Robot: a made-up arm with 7 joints. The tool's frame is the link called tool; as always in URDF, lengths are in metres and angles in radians. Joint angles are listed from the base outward.
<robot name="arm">
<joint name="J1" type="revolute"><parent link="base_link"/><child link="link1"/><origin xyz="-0.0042 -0.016 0.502" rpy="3.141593 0 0"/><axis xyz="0 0 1"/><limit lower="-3.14" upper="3.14"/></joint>
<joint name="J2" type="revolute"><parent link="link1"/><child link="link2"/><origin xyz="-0.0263 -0.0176 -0.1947" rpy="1.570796 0 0"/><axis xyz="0 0 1"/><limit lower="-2.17" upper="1.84"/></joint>
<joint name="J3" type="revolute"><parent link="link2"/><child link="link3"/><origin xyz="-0.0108 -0.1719 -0.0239" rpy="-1.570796 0 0"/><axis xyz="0 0 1"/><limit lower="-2.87" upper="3.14"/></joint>
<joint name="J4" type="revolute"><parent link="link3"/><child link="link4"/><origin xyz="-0.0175 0.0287 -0.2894" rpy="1.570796 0 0"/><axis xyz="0 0 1"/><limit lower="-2.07" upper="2.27"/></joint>
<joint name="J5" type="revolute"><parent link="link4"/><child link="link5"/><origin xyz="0.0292 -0.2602 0.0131" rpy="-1.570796 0 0"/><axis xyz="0 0 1"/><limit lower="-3.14" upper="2.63"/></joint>
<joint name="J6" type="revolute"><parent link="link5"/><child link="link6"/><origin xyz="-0.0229 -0.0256 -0.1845" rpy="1.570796 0 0"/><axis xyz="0 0 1"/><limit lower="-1.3" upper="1.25"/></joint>
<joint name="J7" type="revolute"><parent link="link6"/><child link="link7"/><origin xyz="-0.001 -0.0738 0.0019" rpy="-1.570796 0 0"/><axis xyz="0 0 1"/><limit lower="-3.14" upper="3.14"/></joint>
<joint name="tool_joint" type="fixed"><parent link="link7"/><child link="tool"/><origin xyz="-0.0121 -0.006 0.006" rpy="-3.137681 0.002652 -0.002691"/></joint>
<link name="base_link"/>
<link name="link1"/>
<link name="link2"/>
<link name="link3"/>
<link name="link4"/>
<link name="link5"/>
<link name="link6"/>
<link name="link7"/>
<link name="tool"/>
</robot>
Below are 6 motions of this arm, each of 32 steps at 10 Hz.
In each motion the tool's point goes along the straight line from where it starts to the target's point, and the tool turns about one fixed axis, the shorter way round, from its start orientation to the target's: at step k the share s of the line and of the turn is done. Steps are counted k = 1, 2, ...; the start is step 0. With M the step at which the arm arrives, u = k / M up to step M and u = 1 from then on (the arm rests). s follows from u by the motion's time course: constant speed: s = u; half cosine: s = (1 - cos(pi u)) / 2; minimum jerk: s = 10 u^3 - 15 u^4 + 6 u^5.
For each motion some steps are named. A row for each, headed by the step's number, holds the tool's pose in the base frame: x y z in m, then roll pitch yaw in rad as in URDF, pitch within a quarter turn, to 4 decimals.
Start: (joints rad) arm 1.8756 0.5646 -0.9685 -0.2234 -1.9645 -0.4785 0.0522
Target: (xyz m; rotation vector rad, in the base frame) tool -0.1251 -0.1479 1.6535 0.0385 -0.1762 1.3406
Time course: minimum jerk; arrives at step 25
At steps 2, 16, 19, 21, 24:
2: -0.2866 -0.4350 1.5010 -0.0469 -0.9450 1.0021
16: -0.1658 -0.2203 1.6151 -0.0963 -0.3500 1.2755
19: -0.1402 -0.1748 1.6392 -0.0841 -0.2241 1.3219
21: -0.1303 -0.1571 1.6486 -0.0778 -0.1751 1.3401
24: -0.1252 -0.1481 1.6534 -0.0743 -0.1503 1.3493

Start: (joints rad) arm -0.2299 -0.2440 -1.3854 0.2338 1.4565 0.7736 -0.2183
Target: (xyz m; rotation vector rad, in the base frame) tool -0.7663 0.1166 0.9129 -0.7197 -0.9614 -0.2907
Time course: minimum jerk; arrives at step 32
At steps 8, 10, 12, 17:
8: -0.2955 0.0814 1.5433 -0.2019 0.4234 0.1657
10: -0.3357 0.0844 1.4896 -0.2635 0.3082 0.1256
12: -0.3857 0.0881 1.4226 -0.3314 0.1621 0.0875
17: -0.5344 0.0993 1.2234 -0.5058 -0.2821 0.0306

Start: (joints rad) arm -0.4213 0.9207 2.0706 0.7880 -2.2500 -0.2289 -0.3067
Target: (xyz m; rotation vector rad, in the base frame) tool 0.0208 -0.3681 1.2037 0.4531 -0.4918 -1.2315
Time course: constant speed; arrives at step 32
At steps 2, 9, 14, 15, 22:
2: 0.4956 -0.1178 1.3669 0.6618 0.0808 0.4227
9: 0.3848 -0.1762 1.3288 0.6215 0.0485 0.0168
14: 0.3057 -0.2179 1.3016 0.6022 0.0169 -0.2719
15: 0.2899 -0.2262 1.2962 0.5995 0.0100 -0.3295
22: 0.1791 -0.2847 1.2581 0.5921 -0.0410 -0.7327

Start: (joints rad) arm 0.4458 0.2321 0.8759 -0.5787 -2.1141 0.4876 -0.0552
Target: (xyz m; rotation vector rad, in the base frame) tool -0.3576 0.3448 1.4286 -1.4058 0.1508 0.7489
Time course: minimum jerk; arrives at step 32
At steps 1, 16, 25, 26, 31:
1: 0.0431 0.1804 1.6153 -0.3294 0.8509 0.6793
16: -0.1572 0.2626 1.5220 -0.8791 0.7176 0.5122
25: -0.3282 0.3327 1.4423 -1.2758 0.5702 0.4644
26: -0.3381 0.3368 1.4377 -1.2972 0.5614 0.4639
31: -0.3575 0.3448 1.4287 -1.3391 0.5440 0.4636

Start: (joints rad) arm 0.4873 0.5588 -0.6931 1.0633 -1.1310 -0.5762 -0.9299
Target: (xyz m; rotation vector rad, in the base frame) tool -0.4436 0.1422 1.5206 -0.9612 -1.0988 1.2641
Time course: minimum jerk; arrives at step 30
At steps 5, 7, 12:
5: 0.6220 -0.1343 1.1375 1.2926 -0.8851 1.2765
7: 0.5654 -0.1196 1.1578 1.1009 -0.8849 1.3667
12: 0.3105 -0.0535 1.2495 0.3064 -0.7620 1.6960

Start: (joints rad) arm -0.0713 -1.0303 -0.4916 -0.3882 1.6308 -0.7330 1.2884
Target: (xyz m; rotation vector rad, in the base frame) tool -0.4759 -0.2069 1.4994 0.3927 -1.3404 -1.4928
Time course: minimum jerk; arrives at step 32
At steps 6, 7, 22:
6: -0.8973 -0.1138 1.0740 1.6752 0.8218 -1.9174
7: -0.8865 -0.1162 1.0850 1.6555 0.7917 -1.9312
22: -0.5556 -0.1893 1.4189 1.2954 -0.1588 -2.0449

